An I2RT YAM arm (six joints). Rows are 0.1 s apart.
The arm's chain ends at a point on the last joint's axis. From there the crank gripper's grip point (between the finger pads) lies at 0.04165 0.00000 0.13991 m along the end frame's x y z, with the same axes.
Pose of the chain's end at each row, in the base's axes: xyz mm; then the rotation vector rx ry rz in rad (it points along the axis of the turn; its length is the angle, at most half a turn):
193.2 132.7 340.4 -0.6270 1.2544 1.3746
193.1 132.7 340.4 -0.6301 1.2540 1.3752
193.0 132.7 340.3 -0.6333 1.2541 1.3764
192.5 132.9 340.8 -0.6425 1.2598 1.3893
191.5 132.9 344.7 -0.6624 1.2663 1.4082
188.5 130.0 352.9 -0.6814 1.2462 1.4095
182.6 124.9 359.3 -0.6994 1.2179 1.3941
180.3 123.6 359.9 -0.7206 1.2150 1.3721
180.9 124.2 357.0 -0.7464 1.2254 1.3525
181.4 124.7 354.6 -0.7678 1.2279 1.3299
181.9 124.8 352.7 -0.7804 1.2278 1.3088
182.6 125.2 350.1 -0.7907 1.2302 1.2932
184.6 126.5 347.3 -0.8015 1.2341 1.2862
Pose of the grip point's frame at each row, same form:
222.4 275.7 344.2 -0.6270 1.2544 1.3746
222.0 275.7 344.0 -0.6301 1.2540 1.3752
221.5 275.8 343.8 -0.6333 1.2541 1.3764
219.0 276.4 343.5 -0.6425 1.2598 1.3893
214.3 277.1 346.1 -0.6624 1.2663 1.4082
209.6 274.4 355.2 -0.6814 1.2462 1.4095
203.7 269.3 362.8 -0.6994 1.2179 1.3941
201.9 268.0 361.5 -0.7206 1.2150 1.3721
202.5 268.6 355.0 -0.7464 1.2254 1.3525
203.6 268.9 350.1 -0.7678 1.2279 1.3299
205.3 268.8 346.7 -0.7804 1.2278 1.3088
206.8 269.0 342.6 -0.7907 1.2302 1.2932
208.7 270.2 338.4 -0.8015 1.2341 1.2862

